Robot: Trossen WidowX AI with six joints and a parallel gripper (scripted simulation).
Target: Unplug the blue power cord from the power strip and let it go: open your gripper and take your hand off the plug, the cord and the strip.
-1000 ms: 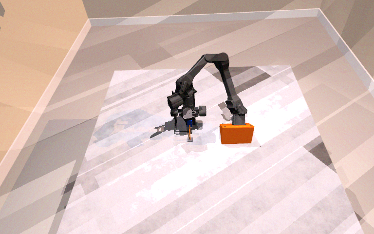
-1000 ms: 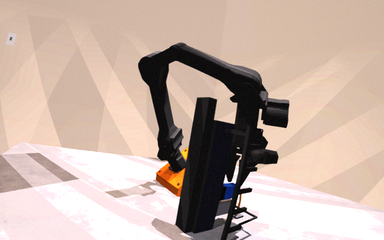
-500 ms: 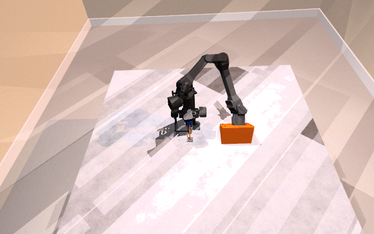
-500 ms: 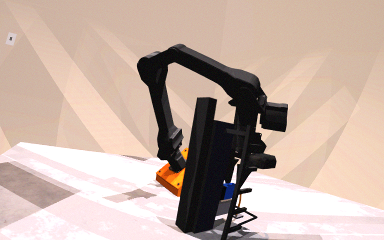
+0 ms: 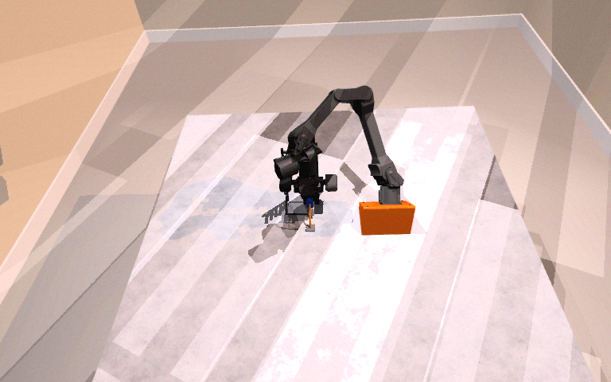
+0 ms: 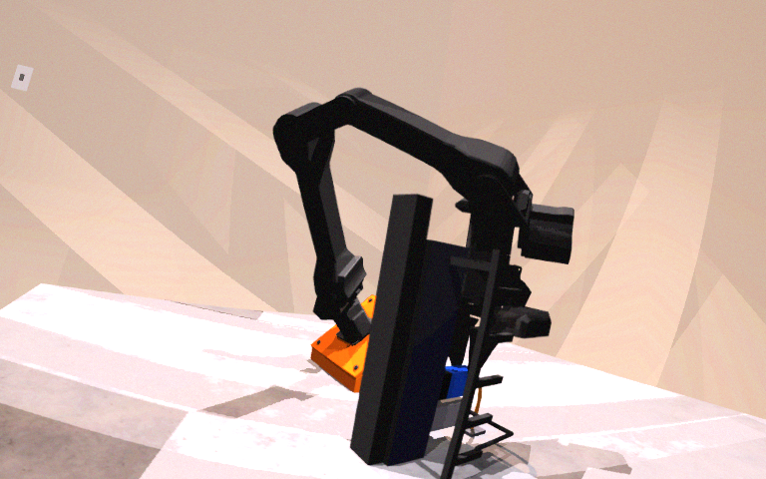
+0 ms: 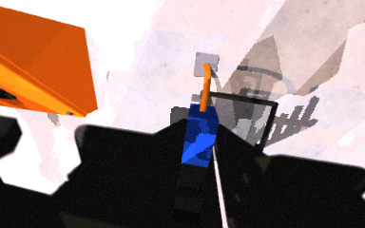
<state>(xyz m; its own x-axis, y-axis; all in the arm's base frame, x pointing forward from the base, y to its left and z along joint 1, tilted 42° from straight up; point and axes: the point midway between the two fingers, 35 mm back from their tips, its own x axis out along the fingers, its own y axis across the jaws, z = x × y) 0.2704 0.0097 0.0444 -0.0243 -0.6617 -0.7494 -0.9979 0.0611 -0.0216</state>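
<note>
Right now my gripper tip is 8 cm short of the thin black ladder-like frame, 9 cm to the left of it and 3 cm below it. Also, from my gripper tip: blue plug (3 cm to the right); tall black slab (1 cm behind, 13 cm to the right, 5 cm above).
</note>
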